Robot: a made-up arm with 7 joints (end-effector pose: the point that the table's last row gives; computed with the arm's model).
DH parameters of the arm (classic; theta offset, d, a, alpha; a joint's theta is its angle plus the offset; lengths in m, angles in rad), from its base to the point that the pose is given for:
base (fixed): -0.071 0 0 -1.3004
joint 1: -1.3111 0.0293 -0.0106 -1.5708
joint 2: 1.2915 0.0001 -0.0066 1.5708
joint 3: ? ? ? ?
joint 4: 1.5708 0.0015 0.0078 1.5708
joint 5: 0 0.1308 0 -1.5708
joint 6: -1.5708 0 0.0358 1.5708
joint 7: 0 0 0 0
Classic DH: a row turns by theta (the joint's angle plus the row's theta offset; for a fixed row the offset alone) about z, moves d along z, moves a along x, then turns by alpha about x.
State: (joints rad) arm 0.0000 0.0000 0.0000 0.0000 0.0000 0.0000 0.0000
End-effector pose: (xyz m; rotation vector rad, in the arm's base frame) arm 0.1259 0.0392 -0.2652 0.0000 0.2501 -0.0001
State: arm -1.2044 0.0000 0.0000 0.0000 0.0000 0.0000 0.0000
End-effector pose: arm 0.2918 -0.0495 0.0113 -0.0406 -0.9100 -0.3224
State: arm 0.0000 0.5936 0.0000 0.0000 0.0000 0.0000 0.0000
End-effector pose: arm 0.1365 0.1629 -0.2237 0.5905 0.2426 -0.0744
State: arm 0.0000 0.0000 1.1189 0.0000 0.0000 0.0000 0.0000
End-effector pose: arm 0.0223 0.2070 -0.2387 0.1399 0.2233 1.1127
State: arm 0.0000 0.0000 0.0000 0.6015 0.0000 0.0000 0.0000
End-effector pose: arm 0.0703 0.0392 -0.3469 0.0001 0.8516 -0.0001
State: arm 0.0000 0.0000 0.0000 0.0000 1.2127 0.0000 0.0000
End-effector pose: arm 0.1259 0.0392 -0.2652 1.2061 0.2185 -0.1517
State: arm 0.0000 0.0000 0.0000 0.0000 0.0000 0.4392 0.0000
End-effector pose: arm 0.1188 0.0392 -0.2791 0.0001 0.6893 -0.0001
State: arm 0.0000 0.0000 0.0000 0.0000 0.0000 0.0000 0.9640
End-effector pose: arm 0.1259 0.0392 -0.2652 0.1205 0.2303 0.9587
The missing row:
joint 3: 1.5708 -0.2159 0.0209 -1.5708
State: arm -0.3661 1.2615 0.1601 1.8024 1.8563 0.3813 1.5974
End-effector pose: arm 0.0271 0.3917 -0.1043 -3.1299 -0.0687 0.1441
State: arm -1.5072 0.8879 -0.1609 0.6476 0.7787 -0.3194 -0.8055
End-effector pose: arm 0.3270 0.1461 0.1007 1.7329 -0.0789 -0.3091
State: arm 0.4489 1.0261 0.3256 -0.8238 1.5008 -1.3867 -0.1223
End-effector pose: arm 0.0460 0.1514 -0.1104 2.1161 -0.9243 -1.9627
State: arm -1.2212 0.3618 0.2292 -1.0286 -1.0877 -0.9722 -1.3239
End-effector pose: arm 0.1275 0.0737 0.0422 -0.6610 2.7003 0.9051
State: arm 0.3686 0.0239 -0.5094 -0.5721 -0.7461 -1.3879 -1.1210
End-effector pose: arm 0.0271 0.0111 -0.1760 -0.2625 -1.4699 -0.5186
